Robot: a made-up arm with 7 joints.
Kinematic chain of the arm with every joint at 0, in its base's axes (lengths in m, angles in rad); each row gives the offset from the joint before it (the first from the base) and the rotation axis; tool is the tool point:
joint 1: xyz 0 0.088 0 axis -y
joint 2: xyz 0 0.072 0 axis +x
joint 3: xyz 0 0 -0.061 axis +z
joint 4: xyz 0 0 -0.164 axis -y
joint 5: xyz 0 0 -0.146 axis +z
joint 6: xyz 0 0 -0.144 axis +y
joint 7: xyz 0 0 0 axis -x
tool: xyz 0 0 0
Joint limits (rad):
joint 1: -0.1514..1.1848
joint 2: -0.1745..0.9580
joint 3: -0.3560..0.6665
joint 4: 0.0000..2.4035
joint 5: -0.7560..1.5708
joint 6: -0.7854..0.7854
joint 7: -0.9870..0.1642
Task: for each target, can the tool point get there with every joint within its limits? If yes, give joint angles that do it. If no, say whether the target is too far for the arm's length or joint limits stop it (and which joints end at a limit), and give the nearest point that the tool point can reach.
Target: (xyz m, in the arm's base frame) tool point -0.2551 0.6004 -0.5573
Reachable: no: too far | nearest point -0.0622 0.4683 -0.4078 | short by 0.277 m
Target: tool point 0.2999 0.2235 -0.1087
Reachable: yes | joints 0.1335 0.3836 0.0129 1.7946 1.3765 0.5555 -0.7249
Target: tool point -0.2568 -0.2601 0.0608
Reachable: no: joint limits stop it (at a limit: joint 1, joint 2, joint 3, joint 4) | nearest point 0.0675 0.0912 0.1700 | short by 0.490 m
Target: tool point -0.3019 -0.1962 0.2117
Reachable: no: joint limits stop it (at a limit: joint 1, joint 2, joint 3, joint 4) | nearest point 0.0675 0.0912 0.1700 | short by 0.470 m
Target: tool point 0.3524 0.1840 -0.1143
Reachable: yes | joints 0.3668 -0.0418 0.1167 1.5472 0.0355 -0.1592 -0.6216
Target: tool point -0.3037 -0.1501 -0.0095
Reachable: no: joint limits stop it (at a limit: joint 1, joint 2, joint 3, joint 4) | nearest point 0.0675 0.0912 0.1700 | short by 0.478 m
